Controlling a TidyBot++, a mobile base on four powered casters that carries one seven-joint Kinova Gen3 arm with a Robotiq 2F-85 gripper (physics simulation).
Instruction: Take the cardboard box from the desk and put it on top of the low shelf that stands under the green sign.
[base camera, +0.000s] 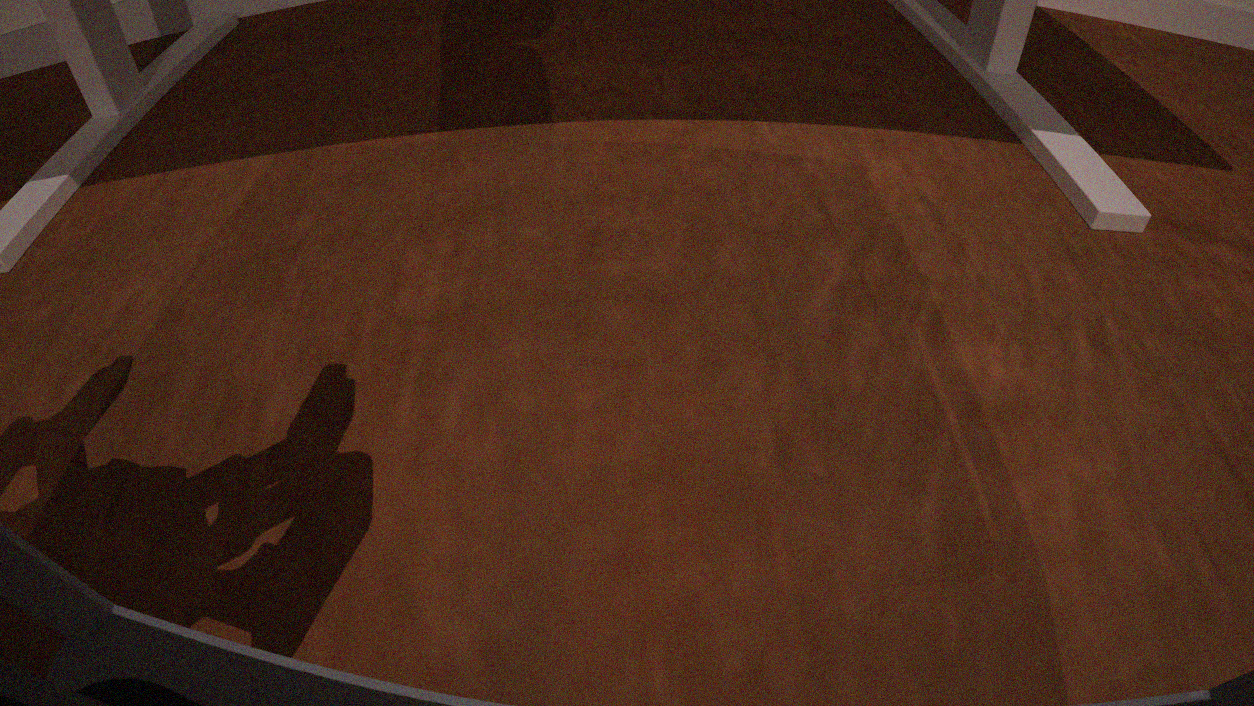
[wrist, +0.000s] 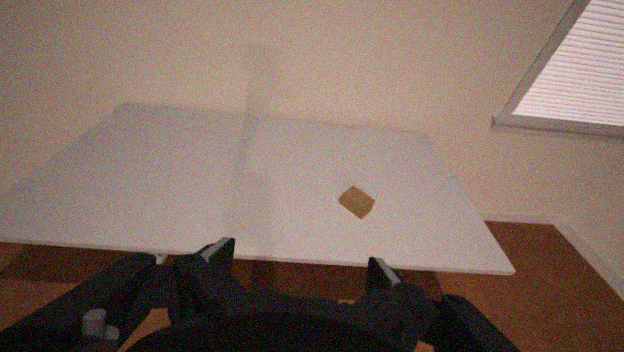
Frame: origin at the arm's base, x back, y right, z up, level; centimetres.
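Seen in the pictures: gripper, fingertip midpoint: (wrist: 300, 262).
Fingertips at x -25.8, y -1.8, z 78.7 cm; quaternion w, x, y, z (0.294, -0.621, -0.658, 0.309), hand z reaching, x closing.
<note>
Pixels of each thing's top centre, then the offset from my fingertips to it. "*": a spot on its surface instead. Level surfaces: height alone.
- small tan cardboard box, top centre: (wrist: 358, 196) dx -50.1, dy +14.2, dz -41.4 cm
- white desk, surface height: dz -46.4 cm
- brown floor, surface height: dz -118.4 cm
- window with blinds, surface spot: (wrist: 575, 70) * dx -126.3, dy +110.4, dz -8.7 cm
The small tan cardboard box (wrist: 357, 202) lies on the white desk (wrist: 165, 175), right of the desk's middle in the wrist view and turned at an angle to the desk's edges. My gripper (wrist: 300, 262) is open, with its two fingertips wide apart over the near edge of the desk in the wrist view. The box is beyond the fingertips, near the right finger's side, and does not touch them. The low shelf and the green sign do not show in these views.
In the base camera view, white desk legs with floor bars stand at the left (base camera: 131, 100) and right (base camera: 1061, 153). A shadow of the gripper falls on the brown floor (base camera: 658, 394). A wall and a window with blinds (wrist: 575, 70) are behind the desk.
</note>
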